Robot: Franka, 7 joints.
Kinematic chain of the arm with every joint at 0, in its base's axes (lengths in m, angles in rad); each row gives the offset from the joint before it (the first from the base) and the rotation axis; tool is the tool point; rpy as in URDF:
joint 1: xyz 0 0 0.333 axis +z
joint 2: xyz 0 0 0 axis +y
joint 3: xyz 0 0 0.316 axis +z
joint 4: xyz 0.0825 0 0 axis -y
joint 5: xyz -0.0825 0 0.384 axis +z
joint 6: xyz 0 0 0 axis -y
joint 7: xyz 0.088 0 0 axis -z
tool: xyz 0 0 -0.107 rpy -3.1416 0 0
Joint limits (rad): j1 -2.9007..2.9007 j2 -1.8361..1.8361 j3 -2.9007..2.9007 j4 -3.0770..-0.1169 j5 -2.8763..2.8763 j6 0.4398..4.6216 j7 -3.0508..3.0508
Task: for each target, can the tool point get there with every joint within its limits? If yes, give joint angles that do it. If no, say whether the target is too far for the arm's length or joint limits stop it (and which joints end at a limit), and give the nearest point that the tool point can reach.
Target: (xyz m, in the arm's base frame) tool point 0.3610 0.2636 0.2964
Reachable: yes | joints 2.3250 0.5333 -1.5619 -2.6800 0.4205 3.0718 2.5182
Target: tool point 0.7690 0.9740 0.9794
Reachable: no: too far | nearest point 0.4715 0.5972 0.7293 | short by 0.541 m
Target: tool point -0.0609 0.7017 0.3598
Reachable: yes | joints 0.6887 1.0064 1.2187 -1.7389 -0.4779 2.7911 -0.5689
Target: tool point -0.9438 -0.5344 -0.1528
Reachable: no: too far | nearest point -0.6813 -0.3858 -0.0177 | short by 0.331 m
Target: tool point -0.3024 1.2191 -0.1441
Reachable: no: too far | nearest point -0.1931 0.7784 0.0284 | short by 0.486 m
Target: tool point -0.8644 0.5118 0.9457
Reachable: no: too far | nearest point -0.6302 0.3731 0.7797 | short by 0.319 m
